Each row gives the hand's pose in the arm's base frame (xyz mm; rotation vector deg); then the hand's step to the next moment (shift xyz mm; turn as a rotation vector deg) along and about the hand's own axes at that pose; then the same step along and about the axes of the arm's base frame.
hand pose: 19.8 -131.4 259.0 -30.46 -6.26 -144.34
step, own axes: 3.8 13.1 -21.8 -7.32 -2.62 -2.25
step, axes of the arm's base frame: -3.5 -17.0 -19.0 3.41 5.50 -4.87
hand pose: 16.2 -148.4 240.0 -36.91 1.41 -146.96
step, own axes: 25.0 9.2 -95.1 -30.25 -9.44 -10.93
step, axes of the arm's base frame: -57.6 -29.2 -74.7 14.00 21.33 -21.75
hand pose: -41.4 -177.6 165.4 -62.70 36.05 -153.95
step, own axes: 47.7 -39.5 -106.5 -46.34 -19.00 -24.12
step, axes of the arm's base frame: -108.6 54.4 -20.9 16.28 39.08 -36.02
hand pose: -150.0 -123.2 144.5 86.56 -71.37 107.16
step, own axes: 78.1 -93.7 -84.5 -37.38 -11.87 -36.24
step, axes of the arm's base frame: 2.8 102.7 107.1 1.35 43.89 -30.39
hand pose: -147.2 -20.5 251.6 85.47 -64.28 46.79
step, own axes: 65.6 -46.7 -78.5 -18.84 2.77 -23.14
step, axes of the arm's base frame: 70.7 62.1 61.6 -7.25 26.78 -11.34
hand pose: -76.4 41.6 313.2 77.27 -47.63 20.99
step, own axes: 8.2 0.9 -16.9 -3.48 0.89 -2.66
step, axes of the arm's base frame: 10.2 14.4 6.5 -2.10 3.50 -1.83
